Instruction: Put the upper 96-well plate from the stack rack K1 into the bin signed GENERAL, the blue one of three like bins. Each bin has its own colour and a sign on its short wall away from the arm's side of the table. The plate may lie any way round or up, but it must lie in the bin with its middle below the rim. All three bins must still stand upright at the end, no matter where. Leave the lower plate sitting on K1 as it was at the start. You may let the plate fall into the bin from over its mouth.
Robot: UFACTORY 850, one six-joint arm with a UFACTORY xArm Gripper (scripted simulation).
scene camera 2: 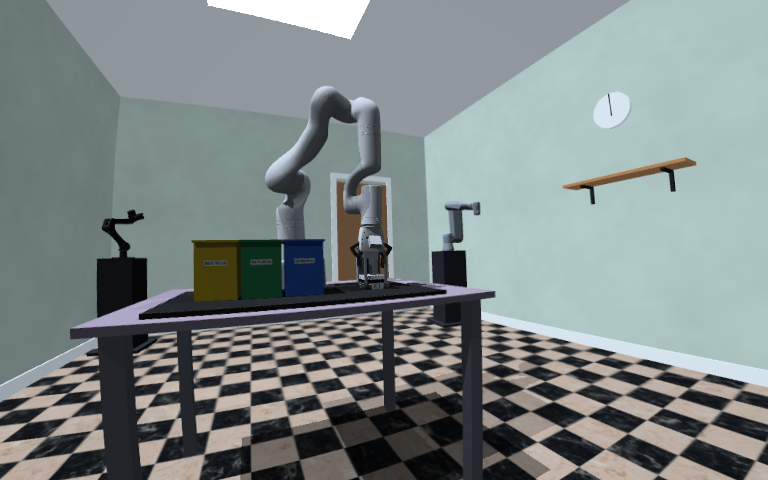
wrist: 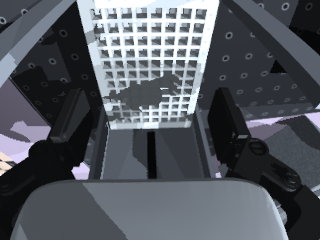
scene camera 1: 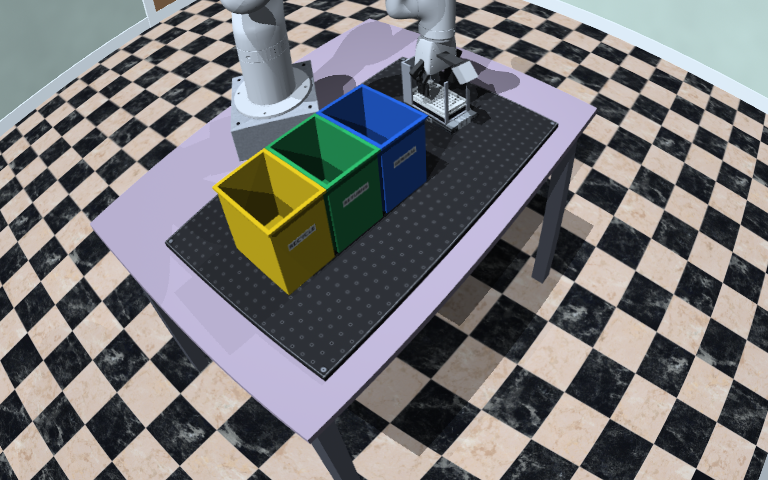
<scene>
A blue bin shows in scene camera 2 and in scene camera 1; in the wrist view it is out of frame. A green bin shows in scene camera 2 and in scene camera 1; in the wrist view it is out of frame. One and the same spot on the green bin: (scene camera 2: 261,262) is (scene camera 1: 356,194). The same spot on the blue bin: (scene camera 1: 402,166) is (scene camera 2: 301,266).
</scene>
